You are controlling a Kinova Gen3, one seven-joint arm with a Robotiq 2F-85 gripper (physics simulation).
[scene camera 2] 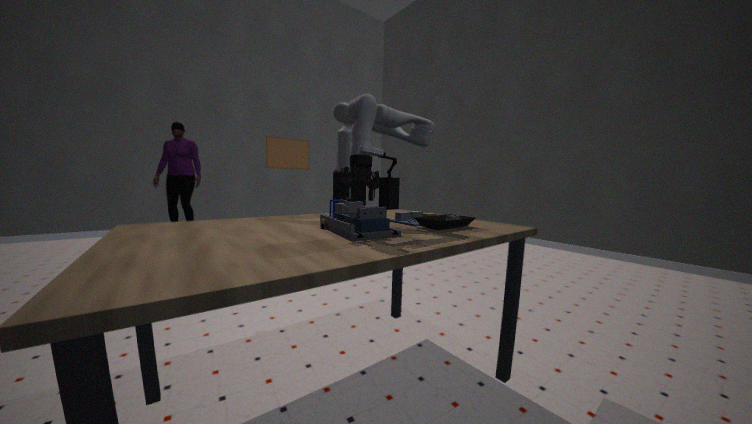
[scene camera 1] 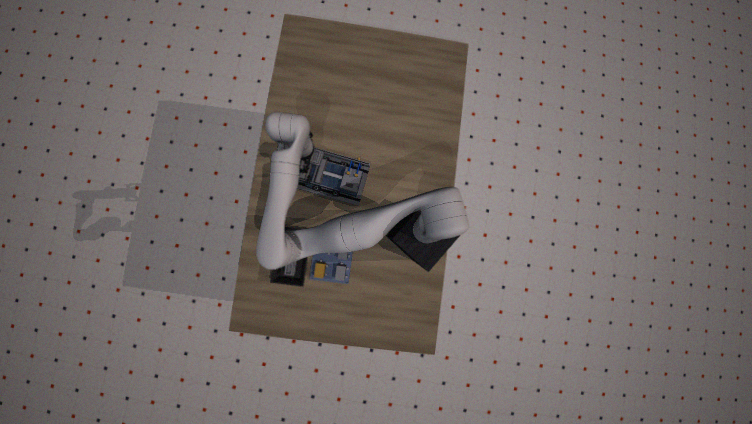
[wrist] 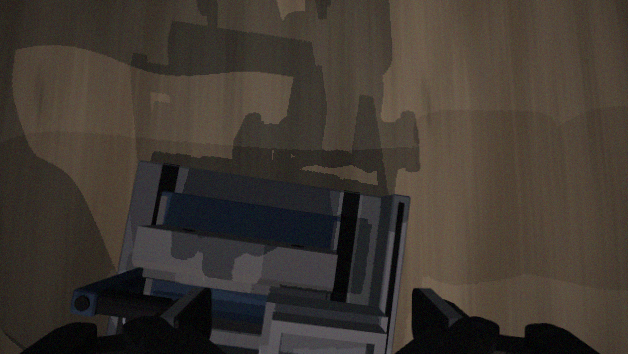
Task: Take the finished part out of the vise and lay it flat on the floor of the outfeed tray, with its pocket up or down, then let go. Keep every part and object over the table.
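Frame: origin at the arm's base, x back, y left, z down, level; metres.
Where they show: gripper, fingertip midpoint: [scene camera 2: 360, 200] [wrist: 311, 311].
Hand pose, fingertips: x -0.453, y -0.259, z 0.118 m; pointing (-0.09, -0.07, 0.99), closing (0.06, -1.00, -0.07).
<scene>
Things, the pixels of their top centre, and the offset from my fingertips. "spot": a spot on its surface instead.
- vise, middle of its top: [scene camera 2: 357, 204] [scene camera 1: 328, 171] dx +0.079, dy +0.050, dz +0.023 m
- finished part, surface spot: [wrist: 327, 325] spot: dx +0.009, dy -0.007, dz +0.009 m
- blue plate, middle of its top: [scene camera 1: 332, 259] [scene camera 2: 416, 220] dx +0.108, dy +0.419, dz +0.114 m
- yellow block, middle of its top: [scene camera 1: 319, 270] dx +0.064, dy +0.461, dz +0.078 m
- blue bracket with a dark rod, surface spot: [wrist: 130, 304] spot: dx -0.002, dy +0.087, dz +0.026 m
The vise [scene camera 1: 351, 182] [scene camera 2: 374, 225] [wrist: 235, 260] stands on the table, with its blue and grey body. The finished part [wrist: 327, 325], a grey block with a rectangular pocket facing up, sits at the right end of the jaws in the wrist view; its near end is cut off by the frame. My gripper [scene camera 2: 359, 195] [wrist: 311, 311] is open and empty, low over the vise. Its fingers stand wide apart, one left of the part over the vise, one beyond the vise's right edge. The black outfeed tray [scene camera 1: 287, 281] [scene camera 2: 444, 223] holds a small grey rectangular thing; my arm partly hides it from above.
A blue plate [scene camera 1: 330, 277] with a yellow block [scene camera 1: 319, 270] and grey blocks stands beside the tray. A blue bracket with a dark rod [wrist: 130, 304] sticks out near the left finger. The table edge [scene camera 1: 243, 242] runs close to the tray. A person [scene camera 2: 180, 158] stands beyond the table.
</scene>
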